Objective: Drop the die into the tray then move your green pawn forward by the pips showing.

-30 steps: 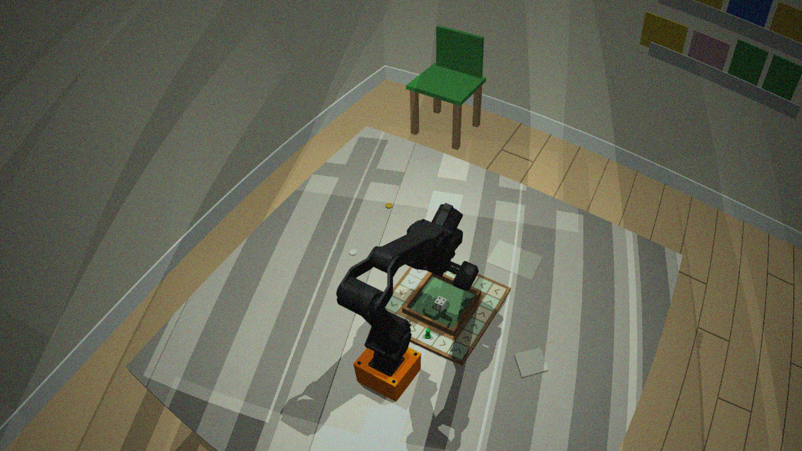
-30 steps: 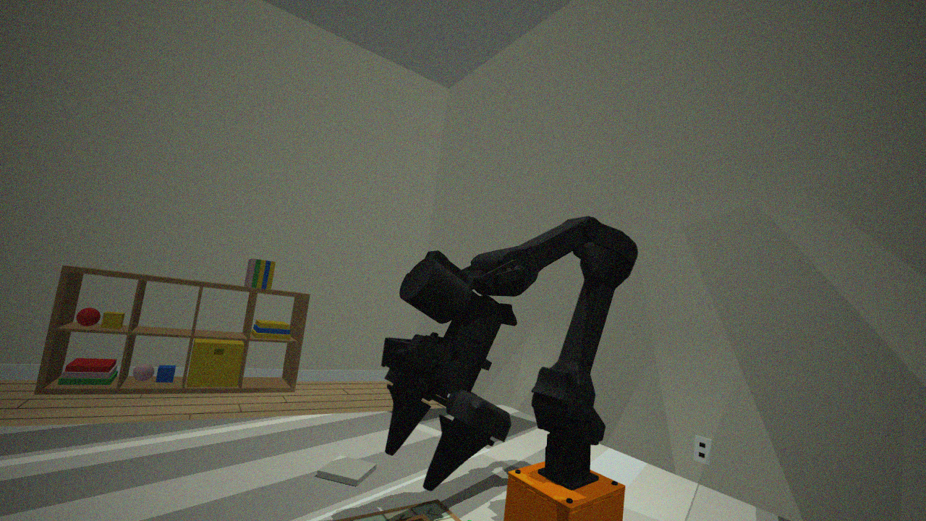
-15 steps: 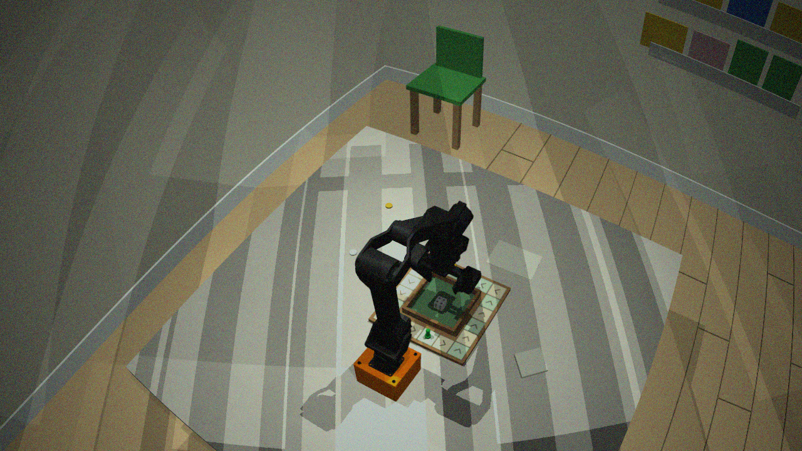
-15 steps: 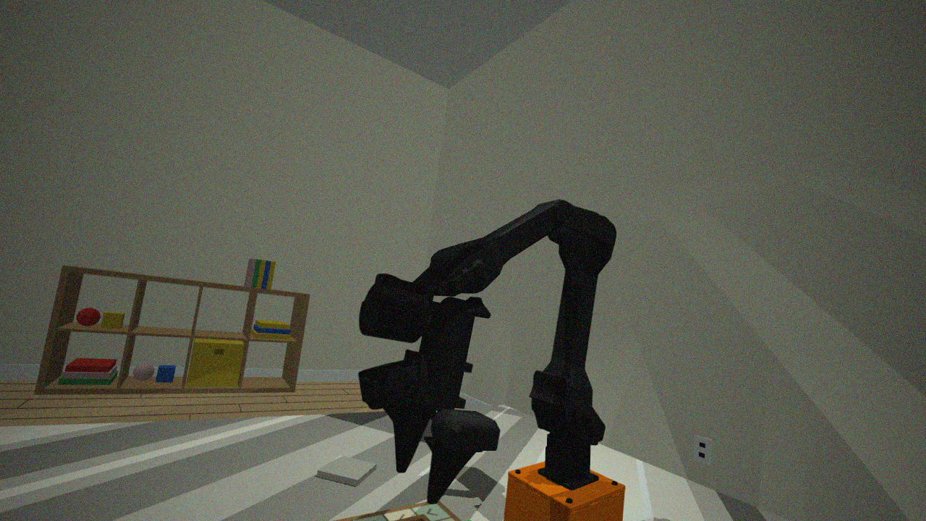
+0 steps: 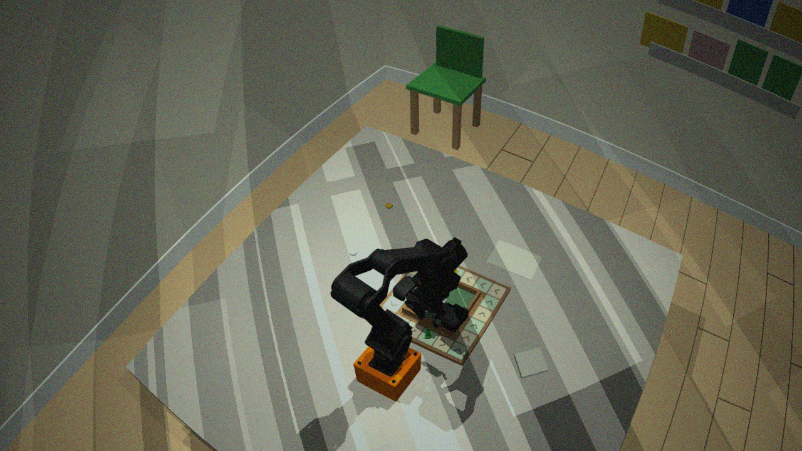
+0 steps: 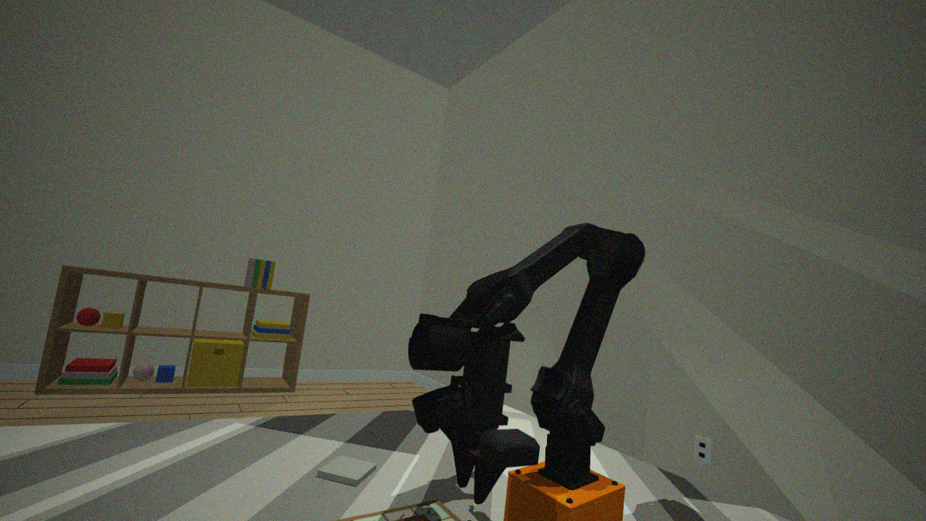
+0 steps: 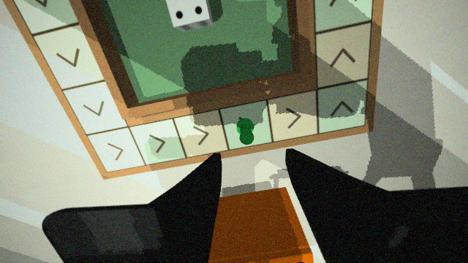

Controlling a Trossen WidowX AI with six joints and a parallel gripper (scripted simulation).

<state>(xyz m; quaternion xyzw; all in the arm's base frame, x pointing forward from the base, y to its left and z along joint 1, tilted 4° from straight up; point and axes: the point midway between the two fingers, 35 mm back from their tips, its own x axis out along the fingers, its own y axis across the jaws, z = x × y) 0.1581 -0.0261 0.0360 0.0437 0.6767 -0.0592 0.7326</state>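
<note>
The green pawn lies 5 cm below my gripper tip. Also, from my gripper tip: white die (10 cm ahead, 5 cm below, 2 cm to the left); green tray (11 cm ahead, 7 cm below, 2 cm to the left); yellow pawn (22 cm ahead, 5 cm below, 4 cm to the left).
</note>
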